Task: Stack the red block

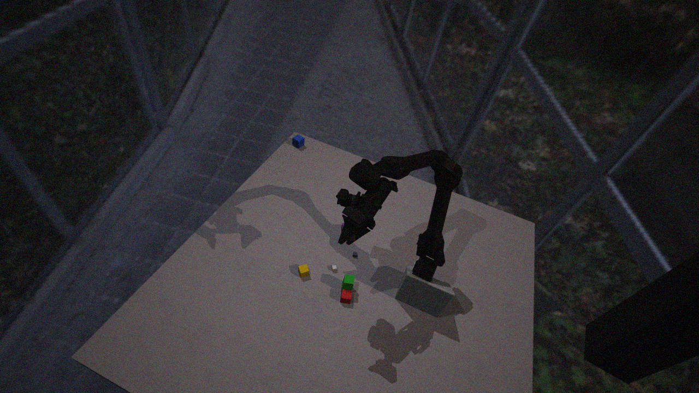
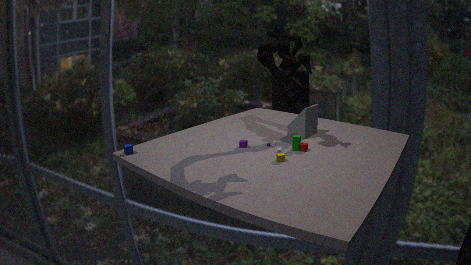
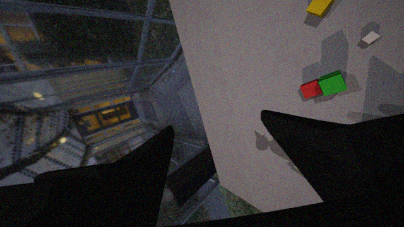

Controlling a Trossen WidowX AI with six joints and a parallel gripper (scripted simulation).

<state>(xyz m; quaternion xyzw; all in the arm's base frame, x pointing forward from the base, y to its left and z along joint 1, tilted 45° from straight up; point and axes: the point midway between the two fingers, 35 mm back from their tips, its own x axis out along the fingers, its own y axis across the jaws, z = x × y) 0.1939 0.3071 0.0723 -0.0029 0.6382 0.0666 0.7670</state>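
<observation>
The red block is 33 cm below my gripper tip, 4 cm to the right of it and 4 cm behind it. Round my gripper tip: tiny dark cube 34 cm below, 22 cm to the right, 3 cm ahead; yellow cube 33 cm below, 15 cm ahead, 4 cm to the right; small white cube 34 cm below, 12 cm to the right, 6 cm ahead.
</observation>
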